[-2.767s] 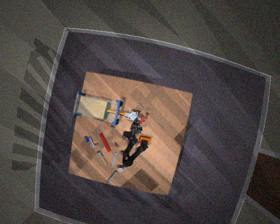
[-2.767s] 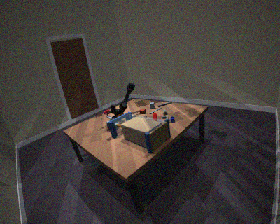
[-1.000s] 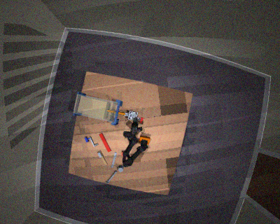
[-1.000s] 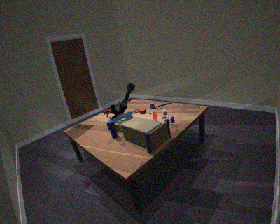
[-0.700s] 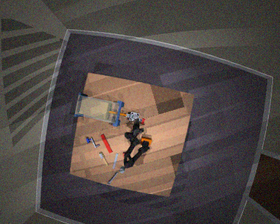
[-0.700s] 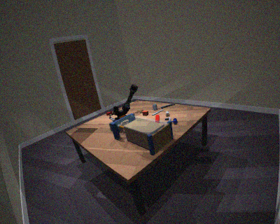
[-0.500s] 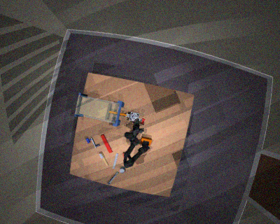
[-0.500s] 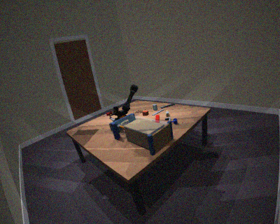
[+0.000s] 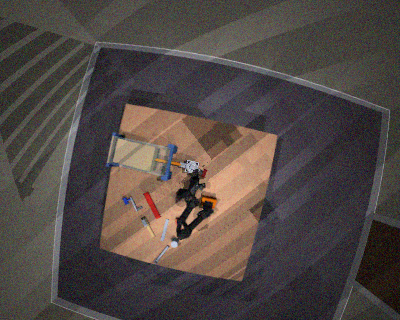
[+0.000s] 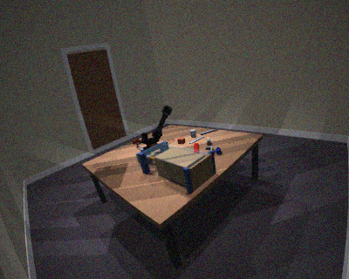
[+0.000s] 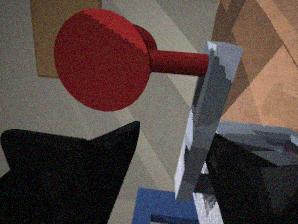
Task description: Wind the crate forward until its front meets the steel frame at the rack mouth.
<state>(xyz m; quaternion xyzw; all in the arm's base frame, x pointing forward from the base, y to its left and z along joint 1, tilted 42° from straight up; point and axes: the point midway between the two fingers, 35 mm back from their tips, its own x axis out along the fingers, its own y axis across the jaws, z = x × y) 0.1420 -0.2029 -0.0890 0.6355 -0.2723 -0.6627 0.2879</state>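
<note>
My gripper tip is now 10 mm past the red-knobbed winch handle, 10 mm to the right of it and 10 mm above it. From my gripper tip the other things lie so: blue frame (210 mm ahead, 20 mm below); then grey hand winch (30 mm ahead, 10 mm to the right, 100 mm below); then red knob (50 mm behind, 20 mm to the left, 20 mm above).
</note>
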